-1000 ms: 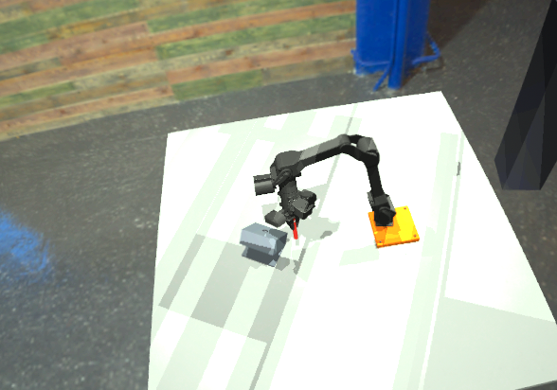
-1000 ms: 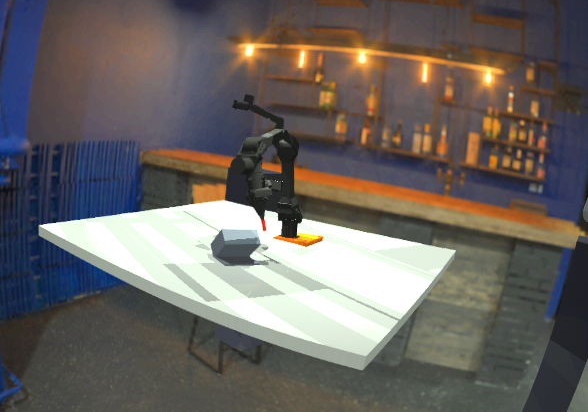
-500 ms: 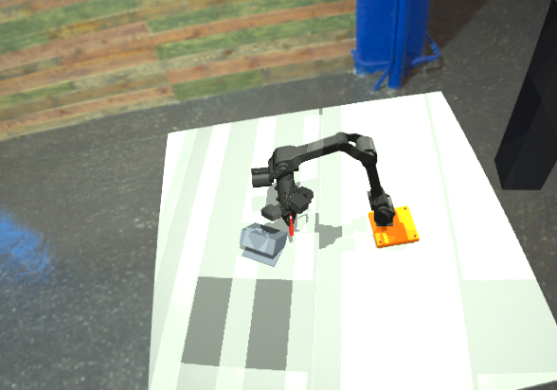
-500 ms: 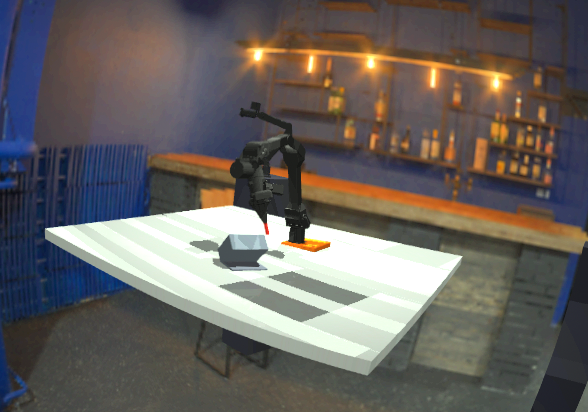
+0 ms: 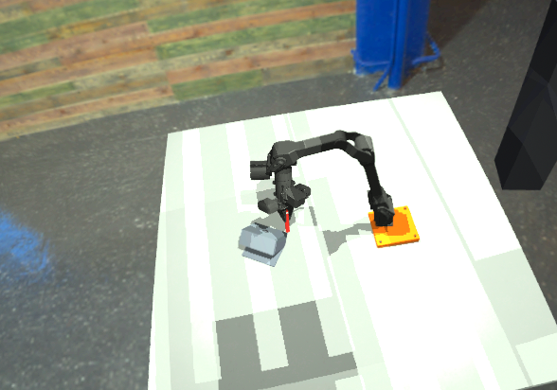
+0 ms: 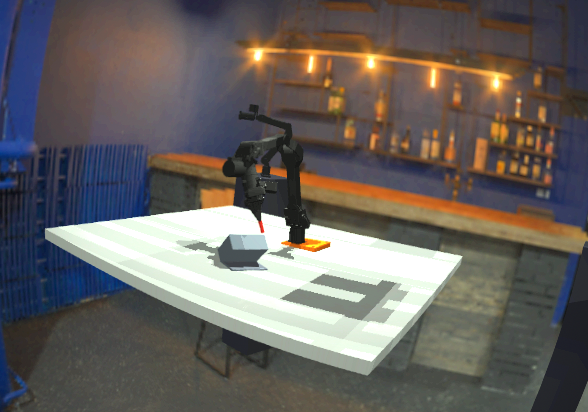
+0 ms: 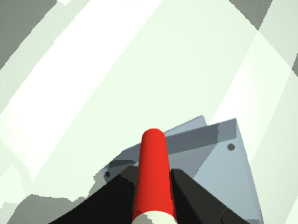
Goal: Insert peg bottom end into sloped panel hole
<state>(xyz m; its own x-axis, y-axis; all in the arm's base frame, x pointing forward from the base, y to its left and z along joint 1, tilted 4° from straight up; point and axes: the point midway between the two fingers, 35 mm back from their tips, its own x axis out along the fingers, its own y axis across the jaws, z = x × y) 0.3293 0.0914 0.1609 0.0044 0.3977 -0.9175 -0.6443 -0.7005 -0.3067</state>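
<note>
My gripper tip is 90 mm short of the sloped panel, 20 mm to the right of it and 90 mm above it. From my gripper tip the other things lie so: red peg 10 mm to the right, 10 mm above.
</note>
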